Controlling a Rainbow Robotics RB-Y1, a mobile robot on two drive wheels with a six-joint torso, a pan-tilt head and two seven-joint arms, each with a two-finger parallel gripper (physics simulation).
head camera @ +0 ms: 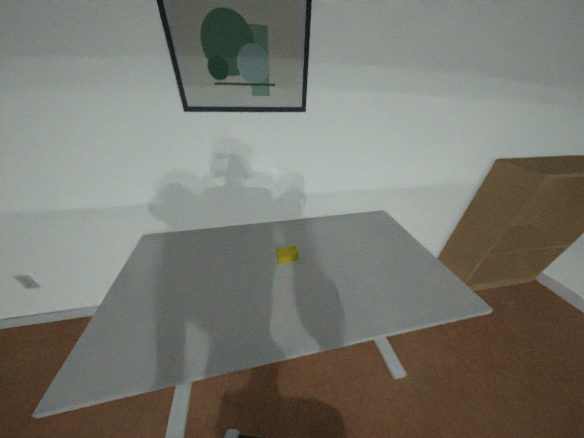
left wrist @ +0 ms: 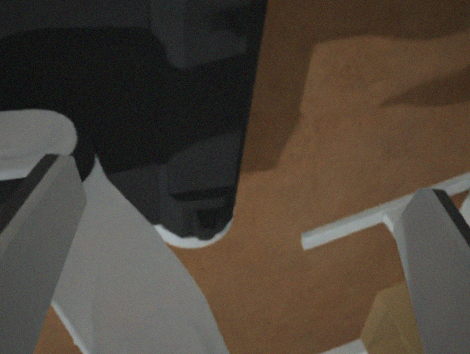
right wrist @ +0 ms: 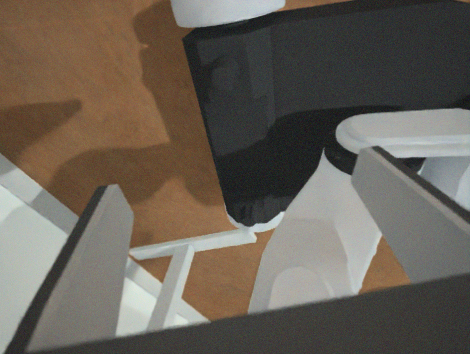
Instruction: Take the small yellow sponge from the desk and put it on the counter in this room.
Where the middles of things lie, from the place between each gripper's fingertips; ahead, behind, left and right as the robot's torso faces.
I see my left gripper 1010 mm short of the framed picture (head camera: 222,63), 60 mm to the right of it and 1010 mm below it.
